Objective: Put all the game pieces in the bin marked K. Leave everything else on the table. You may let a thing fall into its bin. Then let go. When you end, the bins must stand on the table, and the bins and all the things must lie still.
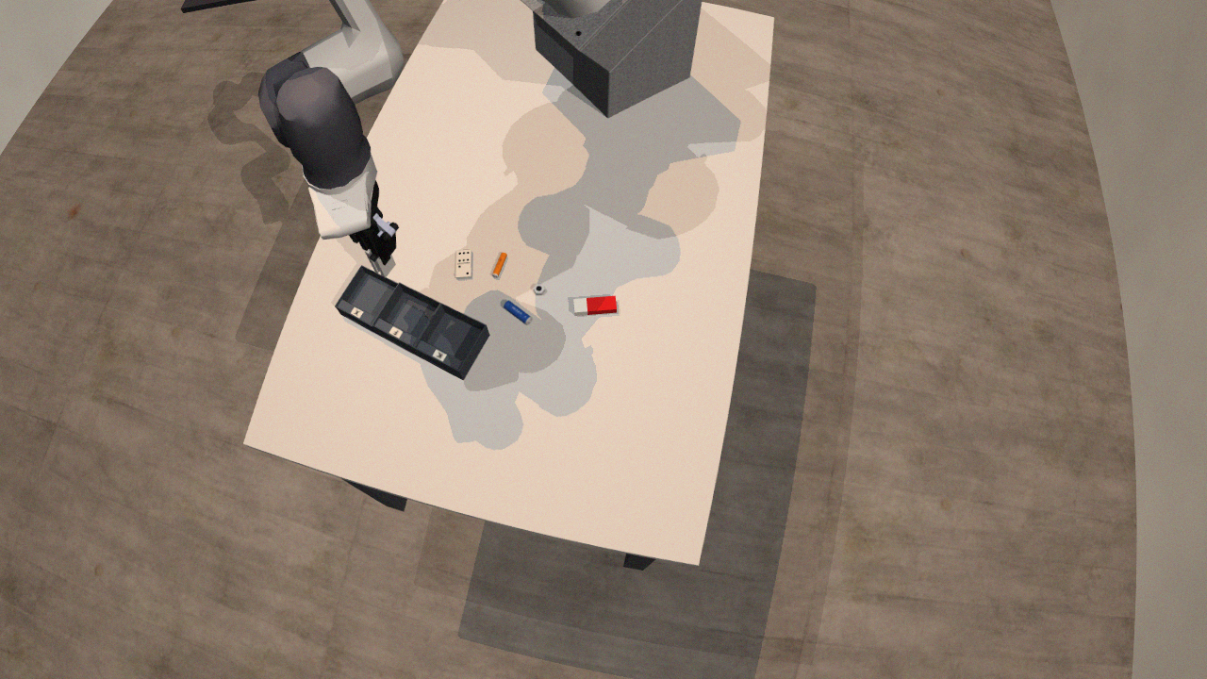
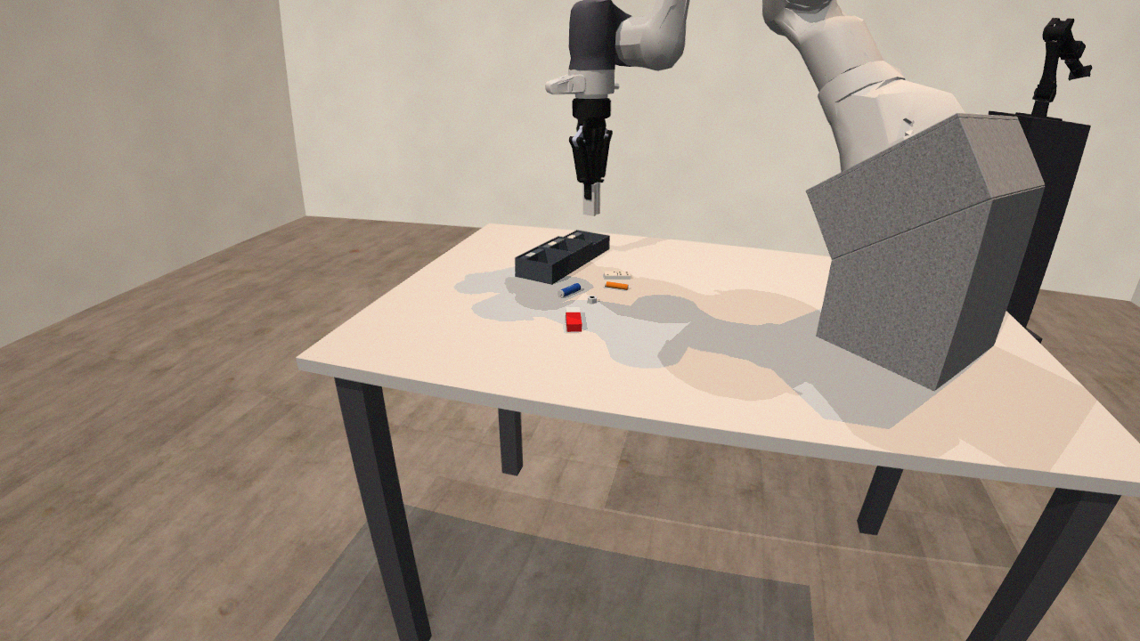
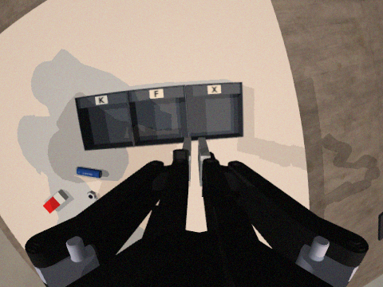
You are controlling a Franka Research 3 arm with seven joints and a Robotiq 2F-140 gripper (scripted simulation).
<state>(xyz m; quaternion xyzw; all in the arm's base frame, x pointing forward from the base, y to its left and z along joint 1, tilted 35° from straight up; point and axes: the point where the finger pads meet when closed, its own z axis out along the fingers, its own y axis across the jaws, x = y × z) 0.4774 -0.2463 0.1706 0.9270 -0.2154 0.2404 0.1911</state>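
Right now my hand is 110 mm above the tray, 50 mm short of it and 30 mm to the right of it. Also, from my hand: orange battery: 170 mm to the left, 130 mm below, 50 mm behind; blue battery: 200 mm to the left, 120 mm below, 30 mm ahead; white domino: 130 mm below, 110 mm to the left, 60 mm behind.
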